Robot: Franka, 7 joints.
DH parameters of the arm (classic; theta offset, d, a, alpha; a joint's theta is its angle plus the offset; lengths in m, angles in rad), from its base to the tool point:
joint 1: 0 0.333 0 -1.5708
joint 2: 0 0 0 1.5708
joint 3: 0 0.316 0.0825 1.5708
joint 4: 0 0 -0.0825 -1.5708
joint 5: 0 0.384 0 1.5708
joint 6: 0 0 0.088 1.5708
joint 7: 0 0.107 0 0
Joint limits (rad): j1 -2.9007..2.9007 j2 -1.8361..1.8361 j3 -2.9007..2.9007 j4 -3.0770..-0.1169 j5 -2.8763..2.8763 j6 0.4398..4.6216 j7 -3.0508..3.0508
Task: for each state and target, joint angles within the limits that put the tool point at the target. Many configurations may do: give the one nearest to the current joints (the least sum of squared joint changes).
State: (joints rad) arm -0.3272 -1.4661 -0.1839 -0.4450 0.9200 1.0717 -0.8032
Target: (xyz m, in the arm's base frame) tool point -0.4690 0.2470 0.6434
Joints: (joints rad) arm -0.4023 -1.6805 -0.1142 -0.9731 0.7392 0.4593 -0.8032
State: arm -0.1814 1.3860 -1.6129 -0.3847 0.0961 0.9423 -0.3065
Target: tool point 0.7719 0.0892 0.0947
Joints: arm 0.3387 1.8361 -1.4854 -0.1706 0.1775 1.7135 -0.3065
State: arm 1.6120 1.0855 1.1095 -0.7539 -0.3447 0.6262 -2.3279
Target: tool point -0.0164 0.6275 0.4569
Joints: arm 1.2184 1.0049 0.9961 -0.6417 -0.3918 0.4772 -2.3279
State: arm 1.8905 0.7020 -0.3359 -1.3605 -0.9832 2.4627 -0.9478
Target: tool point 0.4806 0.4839 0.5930
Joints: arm 1.4659 0.3262 -0.7683 -1.5162 -0.9826 2.3203 -0.9478
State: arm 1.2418 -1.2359 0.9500 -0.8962 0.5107 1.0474 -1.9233
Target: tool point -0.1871 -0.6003 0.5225
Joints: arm 1.8317 -1.5158 0.9489 -0.7961 0.5005 0.7099 -1.9233
